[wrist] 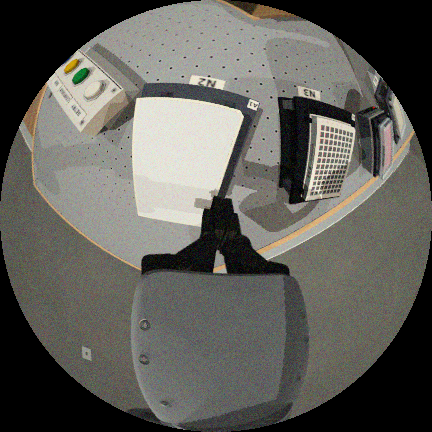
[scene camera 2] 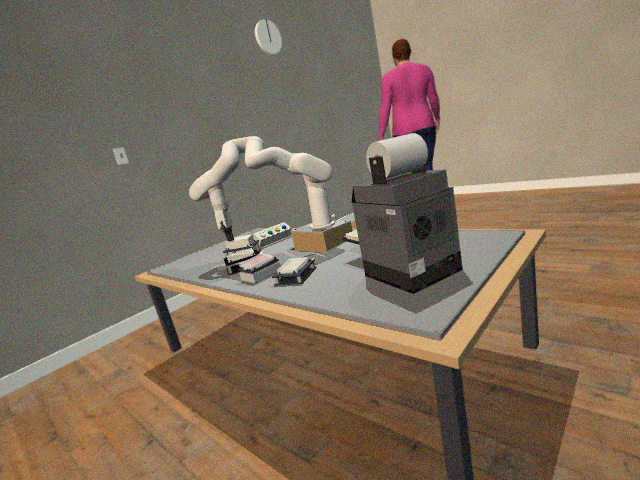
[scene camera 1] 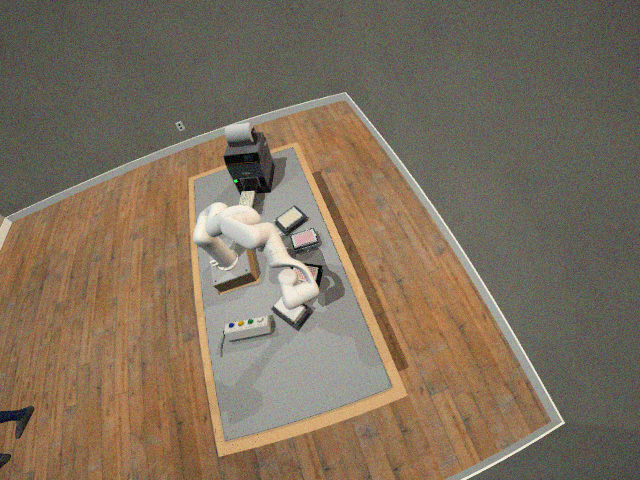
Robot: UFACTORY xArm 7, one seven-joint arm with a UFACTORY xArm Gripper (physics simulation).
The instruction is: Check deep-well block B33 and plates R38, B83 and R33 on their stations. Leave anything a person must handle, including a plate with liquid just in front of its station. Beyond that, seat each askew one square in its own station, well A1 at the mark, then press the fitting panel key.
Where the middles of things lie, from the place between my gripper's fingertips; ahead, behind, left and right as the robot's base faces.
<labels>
I see my gripper 14 cm short of the clear well plate with pink wells [wrist: 385,130], 35 cm to the right of it and 4 cm above it. From my hand the other things lie so: shaker station [wrist: 368,119] 14 cm ahead, 36 cm to the left, 7 cm below.
</labels>
